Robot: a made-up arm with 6 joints. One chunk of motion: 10 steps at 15 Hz.
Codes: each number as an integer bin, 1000 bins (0 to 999) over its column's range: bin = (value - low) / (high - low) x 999, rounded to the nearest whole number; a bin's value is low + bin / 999 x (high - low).
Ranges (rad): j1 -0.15..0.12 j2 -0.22..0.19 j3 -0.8..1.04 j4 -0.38..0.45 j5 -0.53..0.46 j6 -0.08..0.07
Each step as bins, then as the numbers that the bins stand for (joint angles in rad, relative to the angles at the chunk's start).
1 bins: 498 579 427 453 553 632
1 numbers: -0.0154 0.0176 -0.0135 -0.0036 0.0180 0.0149
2 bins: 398 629 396 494 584 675
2 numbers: -0.0424 0.0381 -0.0706 0.0304 0.0487 0.0214
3 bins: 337 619 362 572 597 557
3 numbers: -0.0589 0.0340 -0.1333 0.0952 0.0616 0.0036
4 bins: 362 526 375 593 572 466
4 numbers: -0.0522 -0.0041 -0.1093 0.1127 0.0368 -0.0100
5 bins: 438 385 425 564 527 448
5 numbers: -0.0316 -0.0620 -0.0172 0.0886 -0.0077 -0.0127
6 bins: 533 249 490 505 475 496
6 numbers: -0.0059 -0.1178 0.1025 0.0396 -0.0593 -0.0055
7 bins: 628 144 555 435 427 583
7 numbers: 0.0197 -0.1609 0.2222 -0.0186 -0.1068 0.0075
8 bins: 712 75 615 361 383 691
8 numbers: 0.0424 -0.1892 0.3327 -0.0801 -0.1505 0.0238
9 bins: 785 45 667 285 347 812
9 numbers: 0.0622 -0.2015 0.4285 -0.1432 -0.1861 0.0419
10 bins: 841 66 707 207 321 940
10 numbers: 0.0773 -0.1929 0.5022 -0.2080 -0.2119 0.0611
